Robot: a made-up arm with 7 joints.
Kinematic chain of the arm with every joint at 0, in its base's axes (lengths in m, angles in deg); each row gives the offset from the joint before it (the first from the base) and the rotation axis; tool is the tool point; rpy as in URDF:
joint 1: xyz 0 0 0.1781 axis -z
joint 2: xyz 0 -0.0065 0.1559 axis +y
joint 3: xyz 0 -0.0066 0.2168 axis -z
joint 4: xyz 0 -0.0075 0.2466 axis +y
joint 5: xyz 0 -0.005 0.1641 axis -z
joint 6: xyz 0 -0.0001 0.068 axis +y
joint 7: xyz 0 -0.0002 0.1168 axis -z
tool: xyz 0 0 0 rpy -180 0 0
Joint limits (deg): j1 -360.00..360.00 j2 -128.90..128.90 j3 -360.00..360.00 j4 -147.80..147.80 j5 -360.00..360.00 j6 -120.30..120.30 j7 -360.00..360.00
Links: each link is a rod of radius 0.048 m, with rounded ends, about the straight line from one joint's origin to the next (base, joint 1, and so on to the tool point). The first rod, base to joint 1, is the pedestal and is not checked.
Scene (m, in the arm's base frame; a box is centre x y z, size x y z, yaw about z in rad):
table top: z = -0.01
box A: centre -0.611 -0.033 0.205 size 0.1 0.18 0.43 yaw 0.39
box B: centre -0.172 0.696 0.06 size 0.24 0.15 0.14 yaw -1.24
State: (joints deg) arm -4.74 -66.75 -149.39 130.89 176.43 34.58 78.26
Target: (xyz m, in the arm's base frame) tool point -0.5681 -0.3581 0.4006
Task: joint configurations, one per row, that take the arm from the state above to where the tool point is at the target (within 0.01 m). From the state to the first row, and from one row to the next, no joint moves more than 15 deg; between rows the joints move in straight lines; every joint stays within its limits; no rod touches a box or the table.
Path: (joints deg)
1: -17.62 -53.67 -149.64 134.46 187.01 35.92 77.29
2: -30.50 -40.59 -149.89 138.03 197.58 37.27 76.32
3: -43.38 -27.50 -150.14 141.60 208.16 38.61 75.35
4: -56.26 -14.42 -150.38 145.18 218.73 39.96 74.37
5: -52.80 -23.46 -153.15 131.63 210.99 40.36 75.15
6: -49.34 -32.50 -155.91 118.08 203.25 40.76 75.93
7: -45.88 -41.54 -158.68 104.53 195.51 41.16 76.71
8: -42.42 -50.57 -161.44 90.99 187.77 41.56 77.48
9: -38.96 -59.61 -164.20 77.44 180.03 41.96 78.26

